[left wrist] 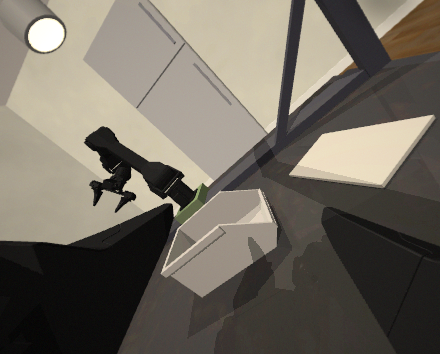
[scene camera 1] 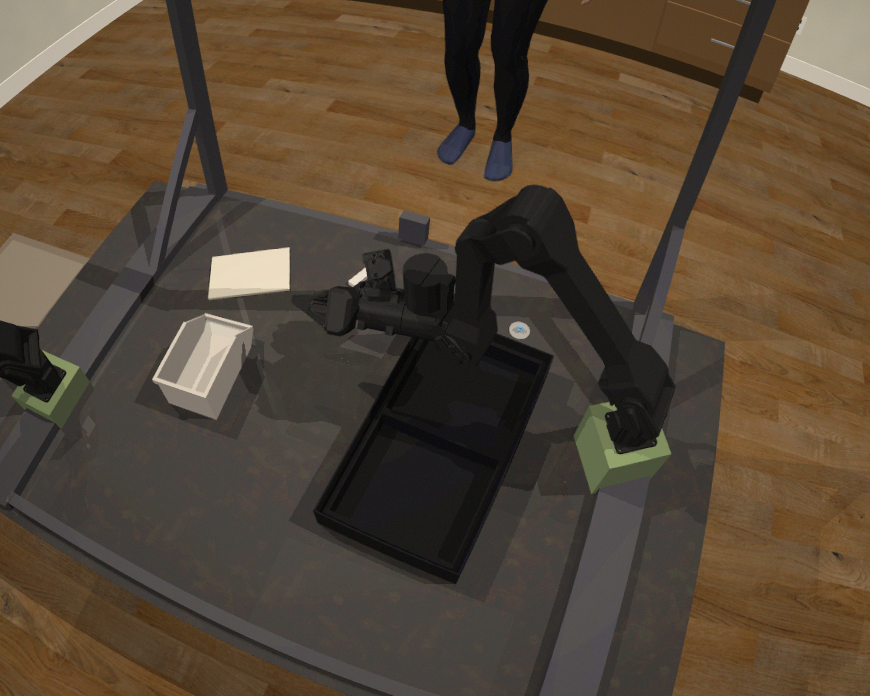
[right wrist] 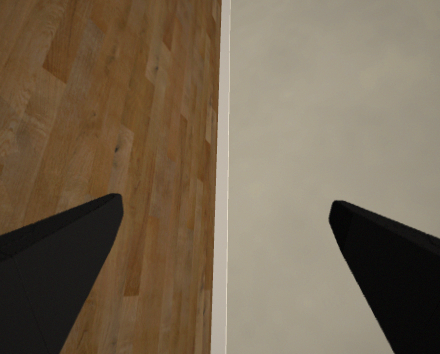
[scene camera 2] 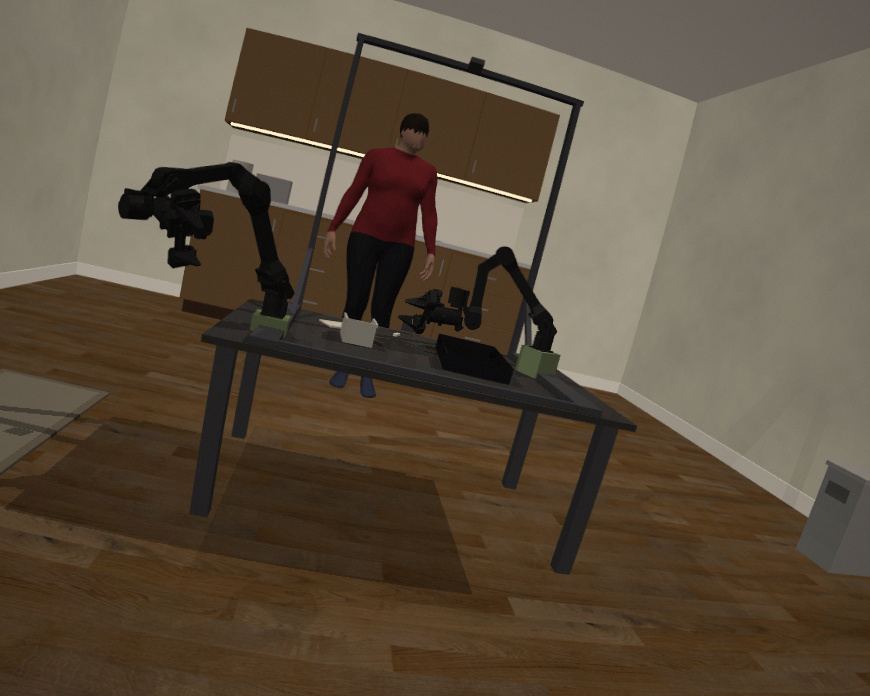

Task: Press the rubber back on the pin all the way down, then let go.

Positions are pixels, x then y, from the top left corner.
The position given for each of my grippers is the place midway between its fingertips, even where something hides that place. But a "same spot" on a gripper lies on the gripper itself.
Scene:
my left gripper: left wrist 246,212; scene camera 1 303,296; scene camera 2 401,308; not seen in the right wrist view (out of frame)
my right gripper: left wrist 104,209; right wrist; scene camera 2; not seen in scene camera 1 (out of frame)
same spot on white bin: (scene camera 2: 352,331) = (scene camera 1: 174,395)
same spot on my right gripper: (right wrist: 57,260) = (scene camera 2: 192,256)

